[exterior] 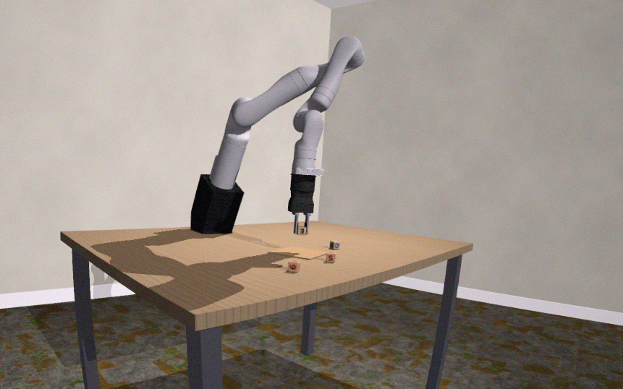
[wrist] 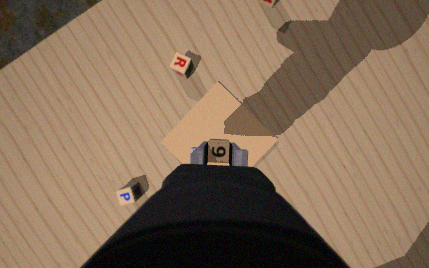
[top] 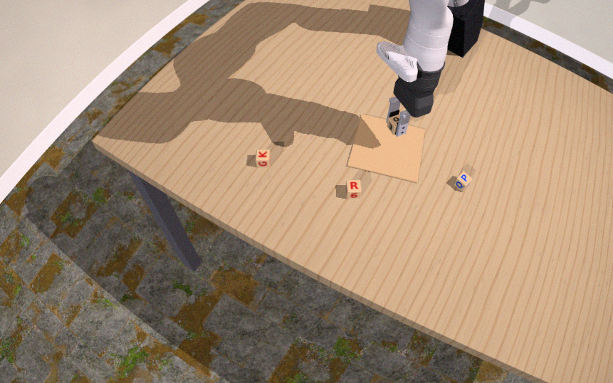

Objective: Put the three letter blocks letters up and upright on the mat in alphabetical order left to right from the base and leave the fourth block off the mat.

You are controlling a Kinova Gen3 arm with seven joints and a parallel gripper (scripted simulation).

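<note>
Right now my hand is 80 mm above the tan mat and 10 mm to the left of it. Also, from my hand: block (10 mm below).
</note>
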